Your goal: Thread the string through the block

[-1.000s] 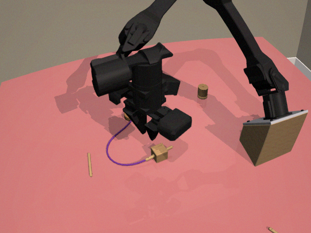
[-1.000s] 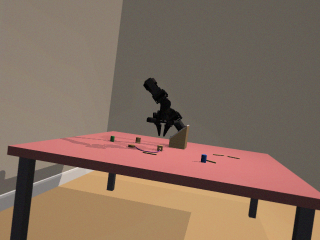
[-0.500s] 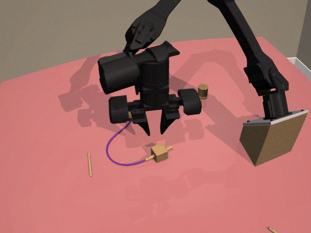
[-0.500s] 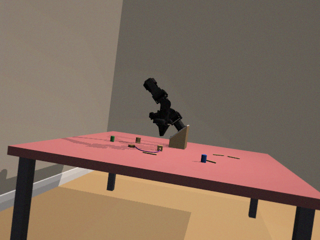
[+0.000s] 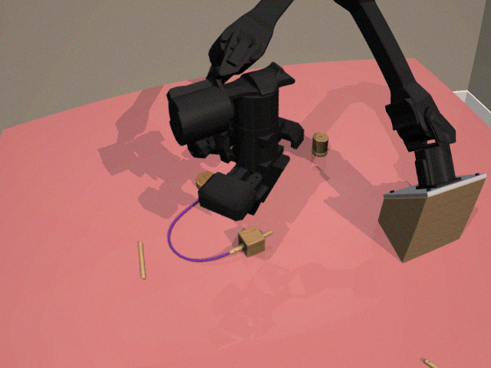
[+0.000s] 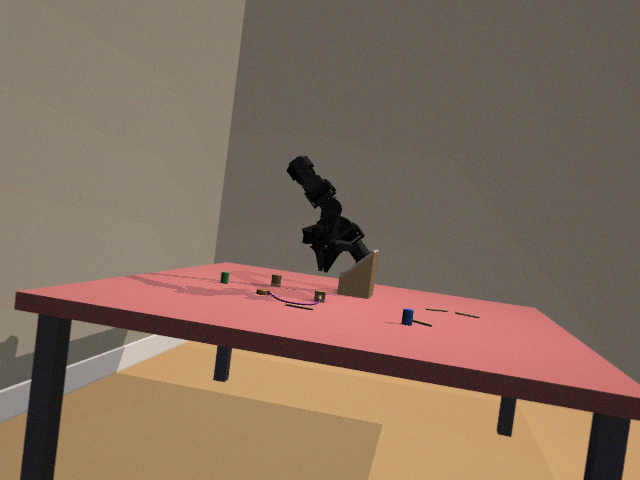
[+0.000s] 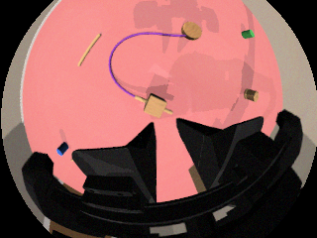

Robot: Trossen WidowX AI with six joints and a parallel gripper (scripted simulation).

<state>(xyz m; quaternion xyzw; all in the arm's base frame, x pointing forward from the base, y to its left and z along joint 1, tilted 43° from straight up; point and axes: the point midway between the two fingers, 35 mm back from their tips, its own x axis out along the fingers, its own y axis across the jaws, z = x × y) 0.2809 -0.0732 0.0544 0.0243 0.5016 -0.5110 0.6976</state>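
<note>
Now: the wooden block 10 mm ahead of my gripper tip and 70 mm below it. Also, from my gripper tip: brown cylinder 200 mm behind, 180 mm to the right, 70 mm below; then blue cylinder 180 mm ahead, 260 mm to the left, 70 mm below; then round wooden button 40 mm ahead, 160 mm to the right, 80 mm below.
</note>
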